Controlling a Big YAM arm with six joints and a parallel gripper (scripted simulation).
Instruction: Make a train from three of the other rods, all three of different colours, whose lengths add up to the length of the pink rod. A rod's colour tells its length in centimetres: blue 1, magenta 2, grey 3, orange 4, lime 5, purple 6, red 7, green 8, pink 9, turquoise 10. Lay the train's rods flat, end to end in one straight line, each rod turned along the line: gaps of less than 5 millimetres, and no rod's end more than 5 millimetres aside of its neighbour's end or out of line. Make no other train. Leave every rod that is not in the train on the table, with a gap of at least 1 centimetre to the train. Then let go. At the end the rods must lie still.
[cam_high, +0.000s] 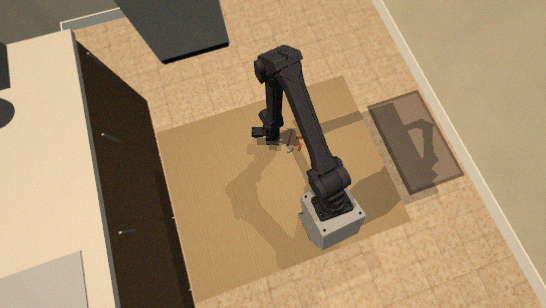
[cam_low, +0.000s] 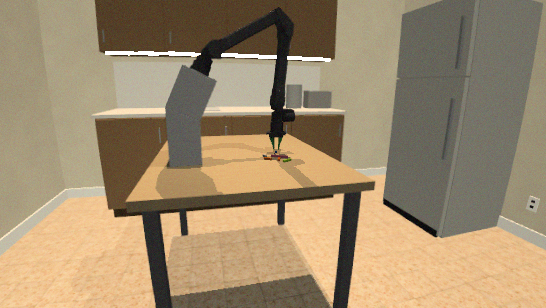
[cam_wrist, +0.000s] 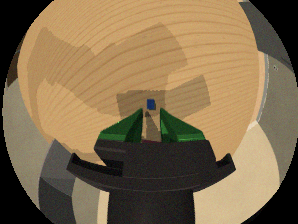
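Now: the blue rod 2 cm below my hand. Also, from my hand: lime rod: 18 cm to the right, 2 cm below, 1 cm ahead; then grey rod: 8 cm behind, 7 cm to the right, 2 cm below; then pink rod: 10 cm to the right, 2 cm below, 1 cm behind.
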